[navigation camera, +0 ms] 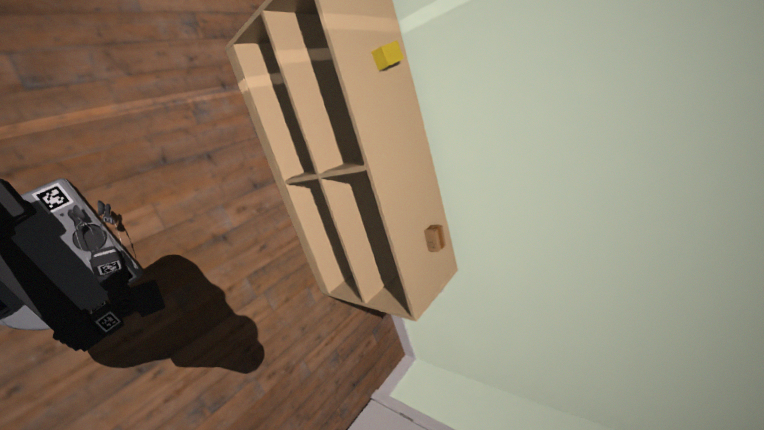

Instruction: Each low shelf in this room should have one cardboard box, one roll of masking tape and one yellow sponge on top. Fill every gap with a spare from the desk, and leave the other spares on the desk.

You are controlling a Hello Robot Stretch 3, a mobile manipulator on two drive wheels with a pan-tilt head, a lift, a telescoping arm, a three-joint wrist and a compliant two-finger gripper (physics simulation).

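Frame: origin at the robot's base, x down, y left, z ahead, level; metres.
Seen in the pictures: gripper, fingertip midpoint: [87, 203]; robot's base at its link origin: [89, 236].
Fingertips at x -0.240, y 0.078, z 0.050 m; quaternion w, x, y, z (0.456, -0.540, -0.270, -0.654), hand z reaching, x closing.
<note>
Pixels of each thing's top centre, then the offset from my fingertips to it. "spot": a spot on its surface instead. Level surfaces: height alone.
- low wooden shelf at its surface level: dx -0.370 m
- yellow sponge at its top centre: [393, 52] dx -0.415, dy +0.033, dz +0.878 m
- small brown cardboard box at its top centre: [440, 238] dx -0.420, dy -0.643, dz +0.766 m
- Wooden floor at its surface level: dx +0.239 m
- room corner with pale skirting, surface spot: [398, 371] spot: dx +0.199, dy -1.725, dz +0.659 m
A low wooden shelf [392, 149] stands against the green wall, seen tilted, its far upper end cut off by the frame. A yellow sponge [387, 55] lies on its top near the wall, toward the upper end. A small brown cardboard box [434, 238] stands on the same top near the lower end. No roll of masking tape and no desk show in this view. My gripper [94, 212] is folded in over my base at the left, well away from the shelf. Its fingertips stand apart with no object seen between them; it looks open.
My base [33, 192] and dark arm [48, 261] are at the left edge. Wooden floor [176, 213] lies between base and shelf, with my shadow on it. The shelf's open compartments face me. A room corner with pale skirting [398, 371] is below the shelf's lower end.
</note>
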